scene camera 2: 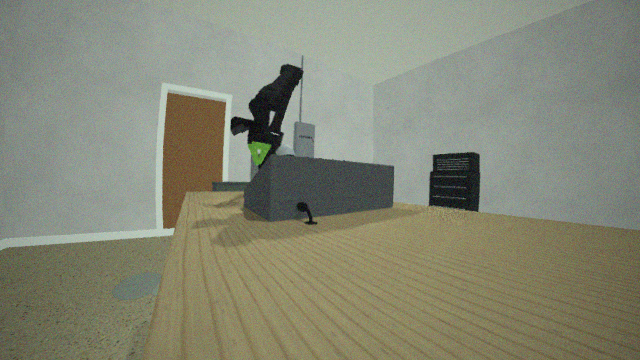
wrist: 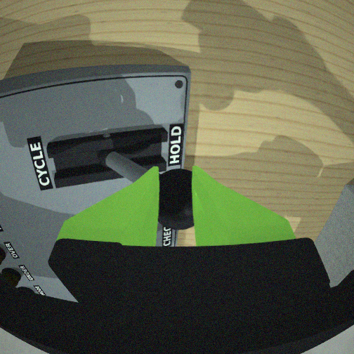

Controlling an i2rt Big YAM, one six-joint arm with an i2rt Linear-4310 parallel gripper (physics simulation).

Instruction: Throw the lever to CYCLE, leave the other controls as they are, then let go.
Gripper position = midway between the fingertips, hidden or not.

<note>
In view: the gripper [wrist: 175,175] and a lever [wrist: 175,193].
</note>
